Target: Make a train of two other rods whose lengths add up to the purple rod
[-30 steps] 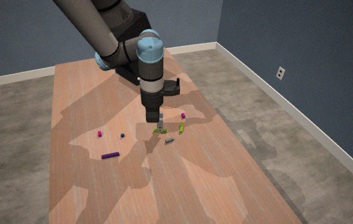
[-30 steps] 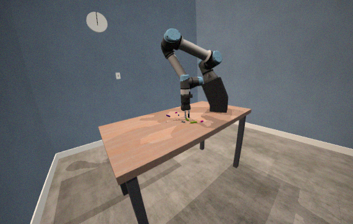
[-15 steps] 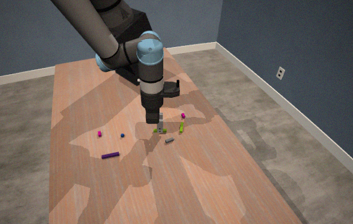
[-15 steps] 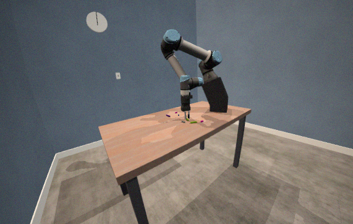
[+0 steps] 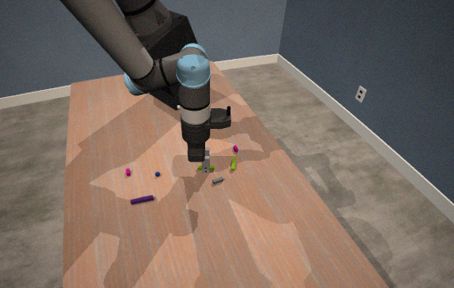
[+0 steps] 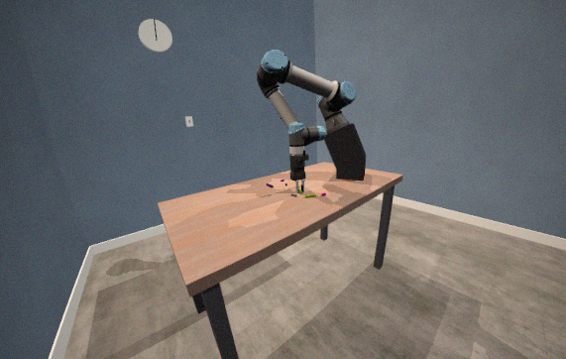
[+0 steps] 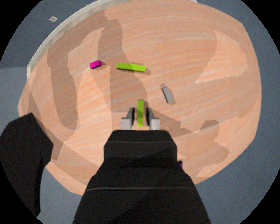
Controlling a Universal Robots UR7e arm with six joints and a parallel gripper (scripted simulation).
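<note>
Right now my hand is 1 cm past the blue rod, 14 cm to the left of it and 1 cm above it. From my hand the other things lie so: purple rod: 8 cm ahead, 19 cm to the right, 1 cm below; then grey rod: 6 cm ahead, 2 cm to the left, 1 cm below.
</note>
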